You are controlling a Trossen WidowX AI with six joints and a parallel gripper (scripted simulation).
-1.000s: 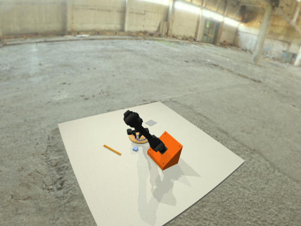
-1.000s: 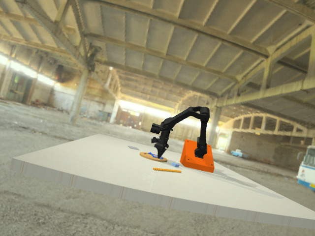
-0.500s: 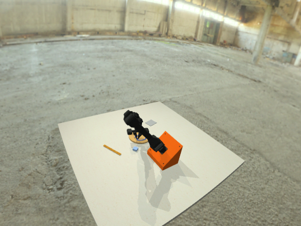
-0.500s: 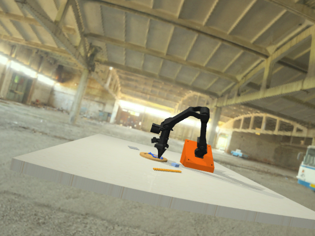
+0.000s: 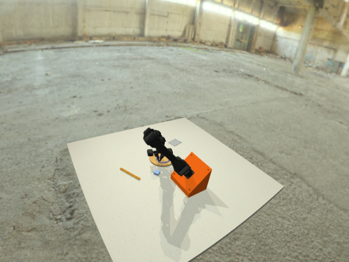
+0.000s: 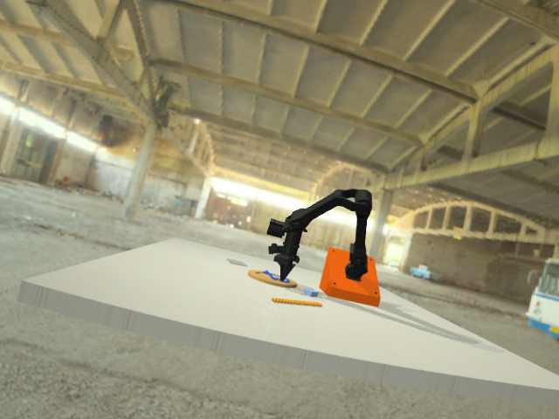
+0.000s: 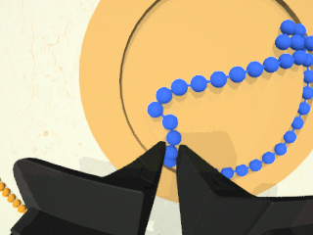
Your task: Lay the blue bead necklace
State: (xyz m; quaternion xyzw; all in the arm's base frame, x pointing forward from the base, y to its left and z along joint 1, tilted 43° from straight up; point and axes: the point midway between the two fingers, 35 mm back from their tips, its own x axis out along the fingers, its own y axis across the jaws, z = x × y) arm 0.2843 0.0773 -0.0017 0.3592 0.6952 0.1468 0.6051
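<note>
The round tan bead board lies 30 mm ahead of my gripper tip, 40 mm to the right of it and 10 mm below it. Also, from my gripper tip: flat grey tile 190 mm ahead, 270 mm to the right, 10 mm below; then small light-blue block 100 mm behind, 80 mm to the left, 10 mm below.
</note>
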